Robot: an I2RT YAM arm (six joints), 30 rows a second.
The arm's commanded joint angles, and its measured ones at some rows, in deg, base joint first. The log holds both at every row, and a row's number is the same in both.
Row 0, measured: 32.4 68.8 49.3 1.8 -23.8 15.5
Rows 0 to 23, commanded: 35.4 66.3 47.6 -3.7 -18.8 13.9; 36.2 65.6 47.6 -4.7 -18.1 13.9; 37.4 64.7 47.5 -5.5 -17.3 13.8; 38.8 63.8 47.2 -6.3 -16.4 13.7; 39.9 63.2 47.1 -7.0 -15.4 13.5; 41.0 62.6 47.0 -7.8 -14.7 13.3; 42.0 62.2 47.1 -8.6 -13.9 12.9; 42.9 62.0 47.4 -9.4 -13.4 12.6; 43.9 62.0 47.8 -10.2 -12.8 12.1; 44.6 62.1 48.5 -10.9 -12.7 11.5; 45.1 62.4 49.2 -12.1 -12.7 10.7; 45.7 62.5 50.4 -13.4 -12.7 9.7; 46.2 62.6 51.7 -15.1 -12.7 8.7; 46.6 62.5 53.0 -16.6 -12.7 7.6; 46.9 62.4 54.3 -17.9 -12.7 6.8; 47.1 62.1 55.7 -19.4 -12.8 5.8; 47.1 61.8 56.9 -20.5 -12.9 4.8; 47.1 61.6 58.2 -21.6 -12.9 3.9; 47.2 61.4 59.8 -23.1 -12.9 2.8; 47.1 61.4 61.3 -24.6 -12.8 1.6; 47.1 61.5 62.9 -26.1 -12.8 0.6; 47.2 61.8 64.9 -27.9 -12.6 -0.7; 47.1 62.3 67.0 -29.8 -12.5 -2.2; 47.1 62.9 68.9 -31.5 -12.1 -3.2
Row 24, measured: 46.4 62.7 64.4 -24.0 -11.9 2.4
